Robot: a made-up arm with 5 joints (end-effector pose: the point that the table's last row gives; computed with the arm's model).
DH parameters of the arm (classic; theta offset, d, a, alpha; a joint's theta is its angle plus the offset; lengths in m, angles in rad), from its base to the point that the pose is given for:
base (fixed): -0.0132 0 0.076 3.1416
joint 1: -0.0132 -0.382 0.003 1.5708
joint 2: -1.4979 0 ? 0
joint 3: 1.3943 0 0.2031 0
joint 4: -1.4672 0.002 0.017 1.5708
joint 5: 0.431 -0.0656 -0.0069 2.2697
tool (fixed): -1.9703 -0.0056 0 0
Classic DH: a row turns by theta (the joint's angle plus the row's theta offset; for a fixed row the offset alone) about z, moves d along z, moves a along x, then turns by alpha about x.
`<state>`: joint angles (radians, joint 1 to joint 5).
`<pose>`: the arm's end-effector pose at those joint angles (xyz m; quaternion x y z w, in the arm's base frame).
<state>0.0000 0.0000 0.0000 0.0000 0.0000</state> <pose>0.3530 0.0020 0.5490 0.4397 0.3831 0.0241 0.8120</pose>
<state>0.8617 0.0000 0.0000 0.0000 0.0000</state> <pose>0.2587 -0.2093 0.5490 0.5595 0.1645 -0.3172 0.7478</pose>
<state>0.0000 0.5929 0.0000 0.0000 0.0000</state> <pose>0.3995 0.0020 0.3674 0.4275 0.6036 -0.1054 0.6647</pose>
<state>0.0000 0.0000 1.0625 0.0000 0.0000</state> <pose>0.2436 0.0020 0.3030 0.3913 0.7417 -0.2020 0.5060</pose>
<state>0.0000 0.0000 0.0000 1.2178 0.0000</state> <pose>0.3208 0.0020 0.4850 0.3744 0.7787 -0.2317 0.4469</pose>
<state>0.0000 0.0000 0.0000 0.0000 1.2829</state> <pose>0.3530 -0.0064 0.5538 -0.1336 0.3214 -0.2099 0.9137</pose>
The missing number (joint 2, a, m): 0.1374
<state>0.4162 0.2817 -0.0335 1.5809 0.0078</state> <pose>0.3008 -0.0972 0.4194 0.4596 0.8008 -0.3647 0.1201</pose>
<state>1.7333 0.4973 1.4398 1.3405 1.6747</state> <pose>0.0763 0.0387 0.2933 0.4877 0.7381 0.4650 0.0333</pose>
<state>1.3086 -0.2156 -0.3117 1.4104 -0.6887</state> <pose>0.1343 -0.1879 0.5971 0.8992 0.0436 -0.3714 0.2270</pose>
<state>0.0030 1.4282 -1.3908 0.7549 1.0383</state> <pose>0.4708 -0.0066 0.3693 -0.0838 0.6742 -0.1490 0.7185</pose>
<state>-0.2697 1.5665 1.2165 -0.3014 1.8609</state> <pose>0.0010 -0.0280 0.2295 0.5166 -0.8108 -0.2751 0.0004</pose>
